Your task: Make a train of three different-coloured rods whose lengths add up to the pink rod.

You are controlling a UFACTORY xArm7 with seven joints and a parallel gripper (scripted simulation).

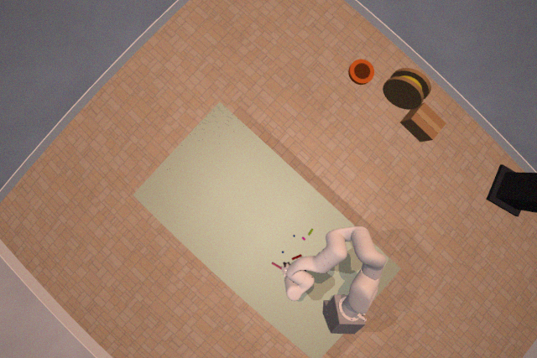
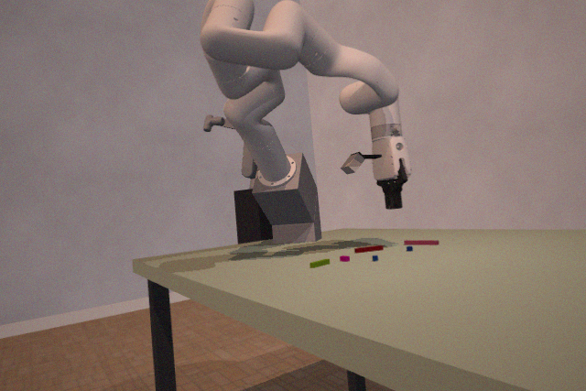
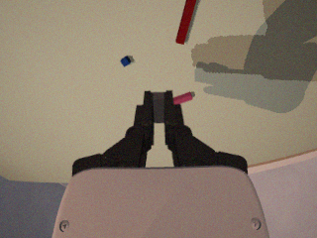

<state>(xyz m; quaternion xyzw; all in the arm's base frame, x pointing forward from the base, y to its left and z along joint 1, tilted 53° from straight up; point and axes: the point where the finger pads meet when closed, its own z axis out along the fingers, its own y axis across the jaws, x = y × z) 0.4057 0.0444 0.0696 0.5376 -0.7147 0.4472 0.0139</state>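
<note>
My hand is 40 mm past the magenta rod, 170 mm to the left of it and 110 mm above it. From my hand the other things lie so: grey rod (20 mm below); red rod (60 mm behind, 40 mm to the right, 110 mm below); pink rod (30 mm ahead, 80 mm to the left, 110 mm below).
</note>
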